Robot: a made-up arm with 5 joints. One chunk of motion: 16 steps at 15 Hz.
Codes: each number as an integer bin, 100 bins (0 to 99) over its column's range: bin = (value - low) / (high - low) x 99, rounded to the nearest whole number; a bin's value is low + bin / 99 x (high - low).
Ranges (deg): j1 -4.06..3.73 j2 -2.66..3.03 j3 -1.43..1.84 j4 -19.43..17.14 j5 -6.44..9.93
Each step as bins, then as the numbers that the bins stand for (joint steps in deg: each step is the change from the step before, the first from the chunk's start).
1 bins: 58 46 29 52 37
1 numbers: 0.504 -0.016 -0.472 -0.222 -0.322
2 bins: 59 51 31 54 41
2 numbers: 0.583 0.271 -0.406 0.517 0.339
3 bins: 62 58 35 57 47
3 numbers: 0.819 0.674 -0.274 1.625 1.332
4 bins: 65 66 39 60 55
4 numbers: 1.055 1.133 -0.142 2.734 2.654
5 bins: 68 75 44 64 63
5 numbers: 1.291 1.651 0.023 4.211 3.977
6 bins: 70 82 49 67 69
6 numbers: 1.448 2.053 0.188 5.319 4.969
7 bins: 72 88 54 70 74
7 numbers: 1.605 2.398 0.354 6.428 5.796
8 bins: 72 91 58 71 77
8 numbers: 1.605 2.570 0.486 6.797 6.292
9 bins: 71 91 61 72 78
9 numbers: 1.527 2.570 0.585 7.166 6.458
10 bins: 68 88 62 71 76
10 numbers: 1.291 2.398 0.618 6.797 6.127
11 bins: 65 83 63 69 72
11 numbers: 1.055 2.110 0.651 6.058 5.465
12 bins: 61 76 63 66 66
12 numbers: 0.740 1.708 0.651 4.950 4.473
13 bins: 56 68 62 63 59
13 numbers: 0.346 1.248 0.618 3.842 3.316
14 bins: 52 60 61 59 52
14 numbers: 0.032 0.788 0.585 2.364 2.158
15 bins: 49 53 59 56 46
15 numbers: -0.204 0.386 0.519 1.256 1.166
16 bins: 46 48 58 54 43
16 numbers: -0.440 0.099 0.486 0.517 0.670
